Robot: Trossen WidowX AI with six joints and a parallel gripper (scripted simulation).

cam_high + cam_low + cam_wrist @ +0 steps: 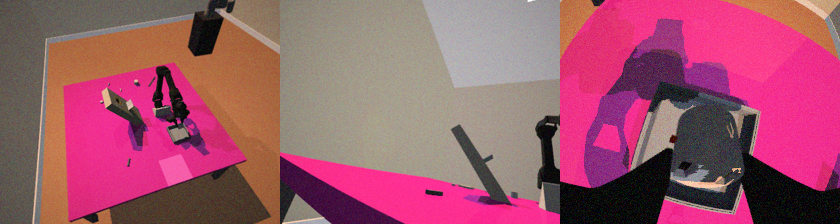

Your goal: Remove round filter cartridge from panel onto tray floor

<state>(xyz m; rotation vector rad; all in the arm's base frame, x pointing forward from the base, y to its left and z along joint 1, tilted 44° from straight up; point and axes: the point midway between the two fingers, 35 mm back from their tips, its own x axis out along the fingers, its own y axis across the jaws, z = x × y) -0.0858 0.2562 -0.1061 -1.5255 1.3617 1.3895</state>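
My gripper tip is now right at the grey round filter cartridge. The rest, counted from my gripper tip: small dark stick: 450 mm ahead, 160 mm to the left, 120 mm below; then dark tray: 110 mm below; then tan service panel: 410 mm ahead, 240 mm to the right, 50 mm above.
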